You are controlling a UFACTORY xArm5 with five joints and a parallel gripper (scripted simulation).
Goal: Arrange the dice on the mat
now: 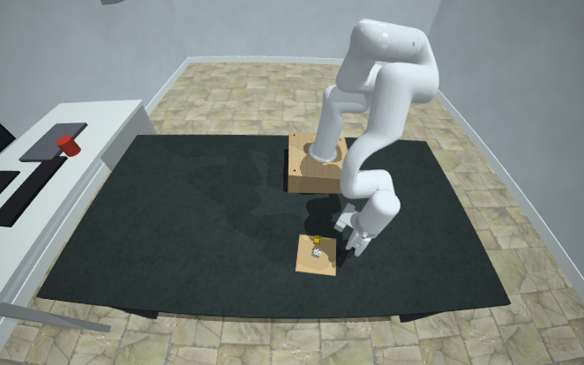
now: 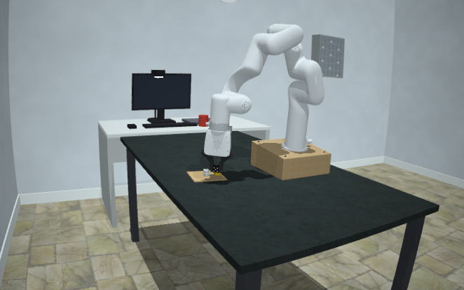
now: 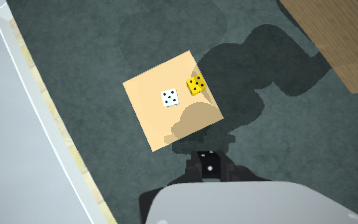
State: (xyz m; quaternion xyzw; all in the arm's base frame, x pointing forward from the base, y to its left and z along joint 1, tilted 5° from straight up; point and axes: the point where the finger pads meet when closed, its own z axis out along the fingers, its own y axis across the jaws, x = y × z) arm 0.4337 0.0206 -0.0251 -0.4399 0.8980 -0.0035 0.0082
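Now: hand 110 mm to the left of the white die, 50 mm above it and 20 mm past it. Also, from my hand: black die 10 mm below; tan mat 110 mm to the right, 70 mm below, 10 mm behind; yellow die 100 mm to the right, 60 mm behind, 50 mm below.
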